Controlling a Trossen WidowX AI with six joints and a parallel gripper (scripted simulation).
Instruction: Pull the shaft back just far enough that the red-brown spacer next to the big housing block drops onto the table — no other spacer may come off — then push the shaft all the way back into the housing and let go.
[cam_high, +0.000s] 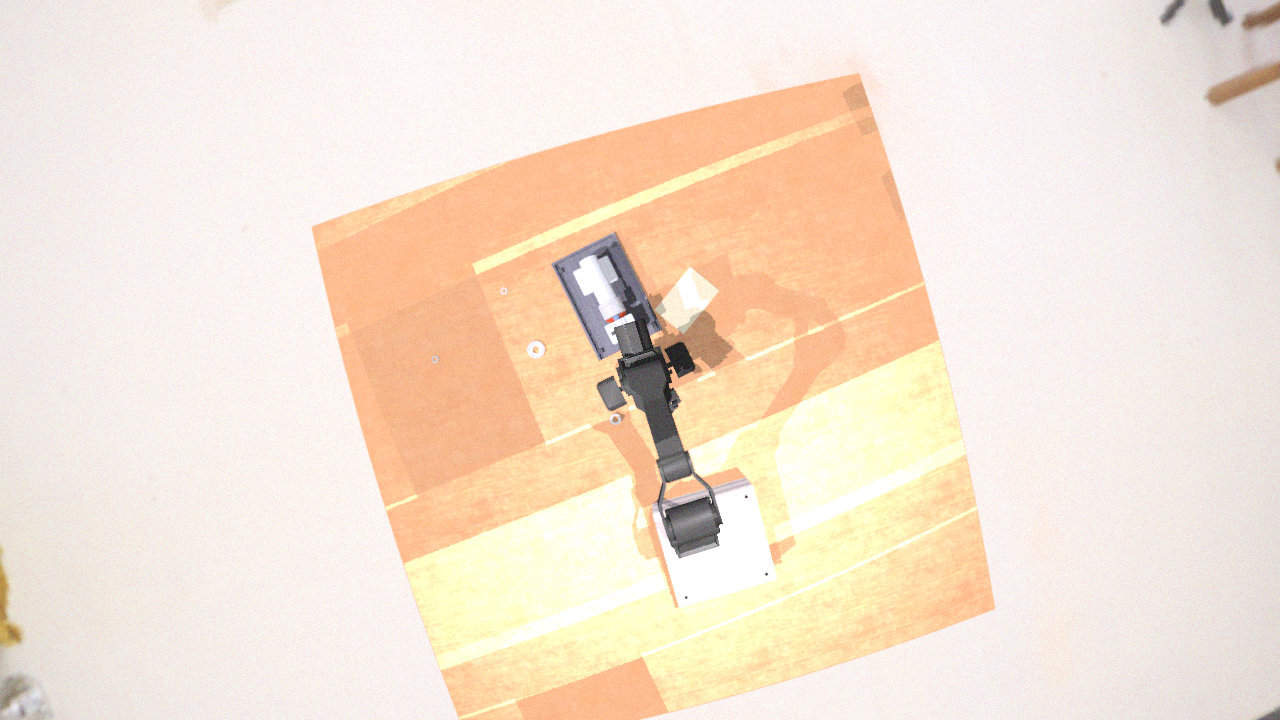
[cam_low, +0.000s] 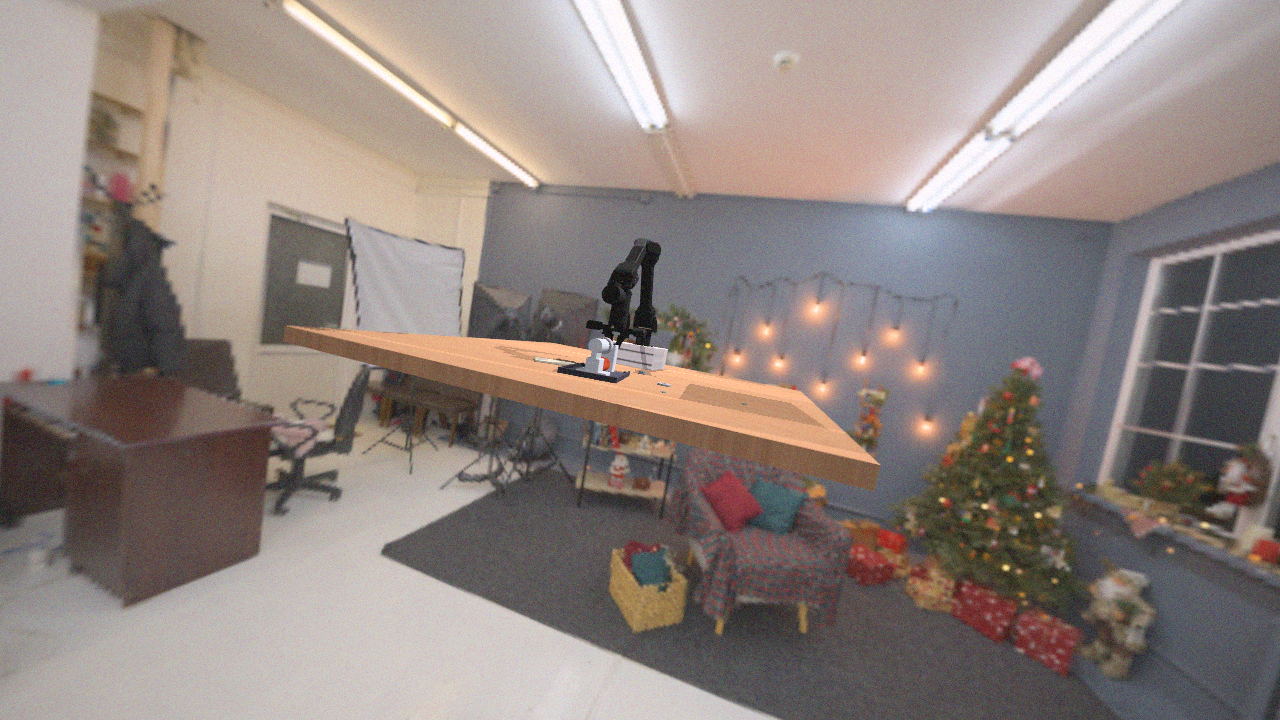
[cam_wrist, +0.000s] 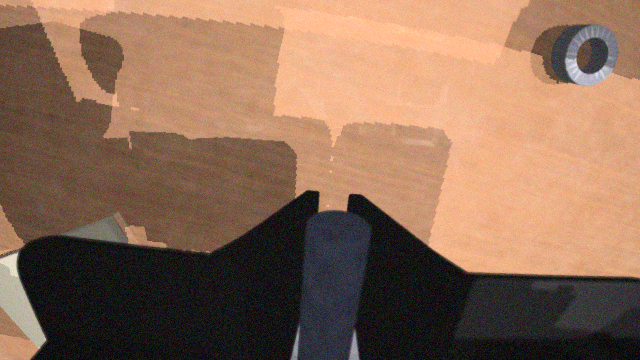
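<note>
My gripper tip is now 14 cm short of the red-brown spacer, 2 cm to the right of it and 2 cm above it. From my gripper tip the other things lie so: cream flat block 13 cm to the right, 12 cm ahead, 4 cm below; then dark grey shaft 8 cm ahead, 3 cm above, 1 cm to the left.
</note>
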